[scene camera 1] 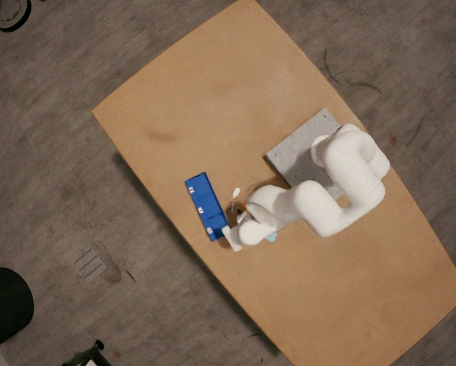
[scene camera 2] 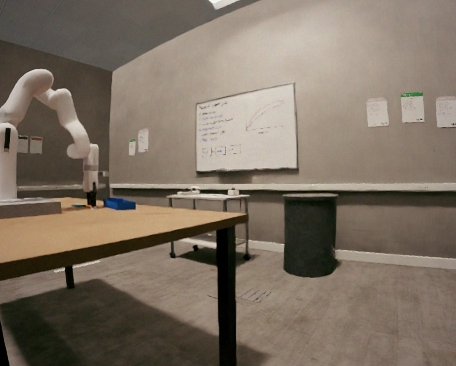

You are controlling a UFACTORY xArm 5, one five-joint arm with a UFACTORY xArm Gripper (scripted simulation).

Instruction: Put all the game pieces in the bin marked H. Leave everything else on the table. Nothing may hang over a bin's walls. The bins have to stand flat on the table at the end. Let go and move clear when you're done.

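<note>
Long blue bin unit (scene camera 1: pixel 200 188), visible.
</note>
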